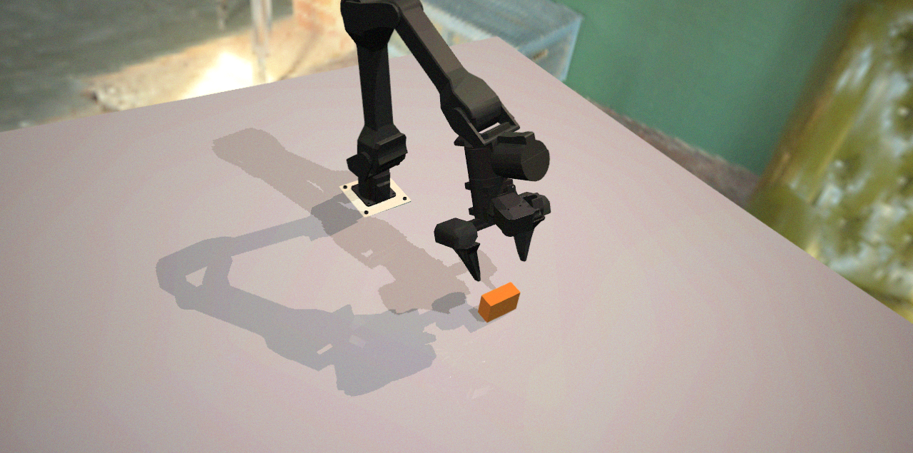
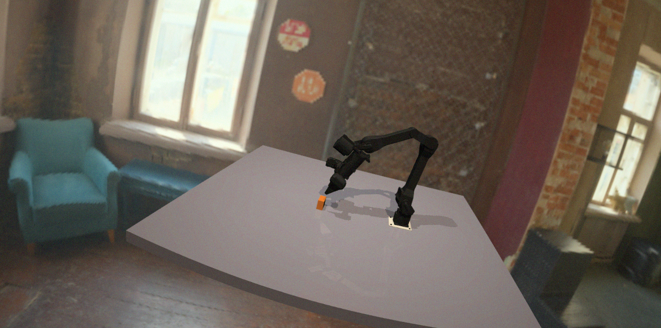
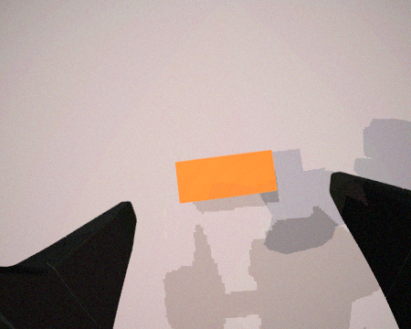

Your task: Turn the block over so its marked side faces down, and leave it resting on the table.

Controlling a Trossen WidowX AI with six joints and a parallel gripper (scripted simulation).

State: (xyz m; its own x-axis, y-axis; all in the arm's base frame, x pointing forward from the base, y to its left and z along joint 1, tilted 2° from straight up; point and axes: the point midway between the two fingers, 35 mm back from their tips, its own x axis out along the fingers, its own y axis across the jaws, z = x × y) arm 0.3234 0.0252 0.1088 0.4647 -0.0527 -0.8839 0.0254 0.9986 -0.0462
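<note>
The orange block lies 6 cm below my gripper tip.
</note>
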